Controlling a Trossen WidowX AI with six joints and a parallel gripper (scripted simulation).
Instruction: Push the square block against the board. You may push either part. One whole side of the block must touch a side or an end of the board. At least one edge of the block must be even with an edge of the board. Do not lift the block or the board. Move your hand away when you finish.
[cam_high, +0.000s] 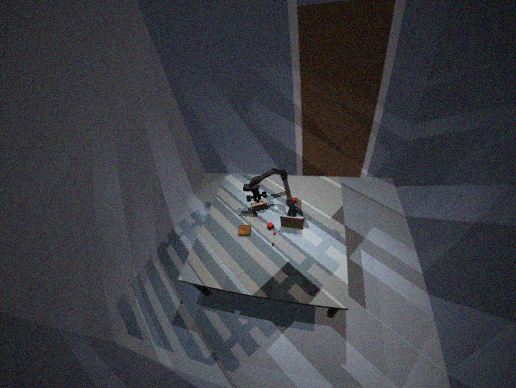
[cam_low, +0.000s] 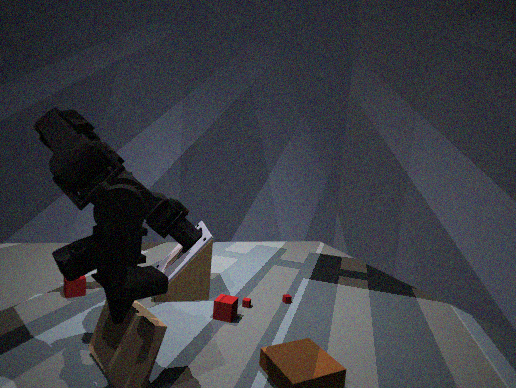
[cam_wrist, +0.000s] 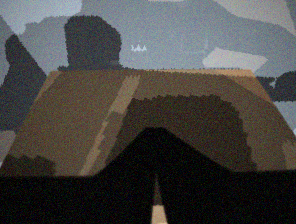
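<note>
The tan board lies 3 cm below my gripper tip, 1 cm to the left of it and 1 cm behind it. Also, from my gripper tip: square block 29 cm to the left, 6 cm below, 3 cm ahead.
</note>
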